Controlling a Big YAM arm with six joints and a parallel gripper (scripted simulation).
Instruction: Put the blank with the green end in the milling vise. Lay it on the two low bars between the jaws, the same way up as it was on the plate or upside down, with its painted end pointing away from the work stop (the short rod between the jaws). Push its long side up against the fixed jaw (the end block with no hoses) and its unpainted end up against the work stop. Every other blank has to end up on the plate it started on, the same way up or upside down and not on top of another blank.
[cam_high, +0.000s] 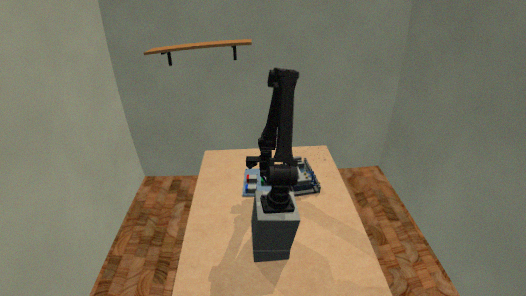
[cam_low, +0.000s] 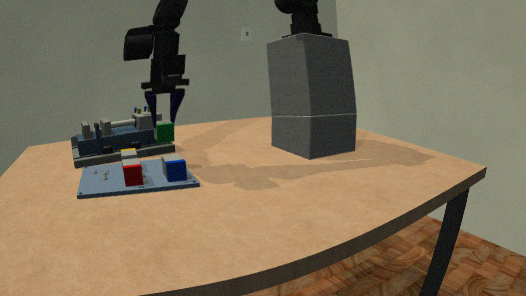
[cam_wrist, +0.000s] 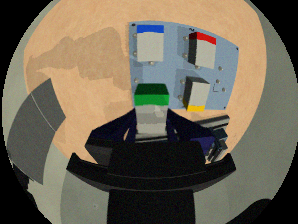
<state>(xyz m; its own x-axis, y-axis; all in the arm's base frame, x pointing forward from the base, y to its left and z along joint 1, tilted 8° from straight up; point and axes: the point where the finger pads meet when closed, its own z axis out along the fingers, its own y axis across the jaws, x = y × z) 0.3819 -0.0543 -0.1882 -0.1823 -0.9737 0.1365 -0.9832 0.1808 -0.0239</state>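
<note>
Now: the fixed jaw 21 cm to the right of my hand, 18 cm ahead of it and 2 cm below it. Round my hand: yellow-ended blank (9 cm ahead, 7 cm below, 2 cm to the right); blue-ended blank (9 cm to the left, 7 cm below, 1 cm ahead); green-ended blank (2 cm below).
</note>
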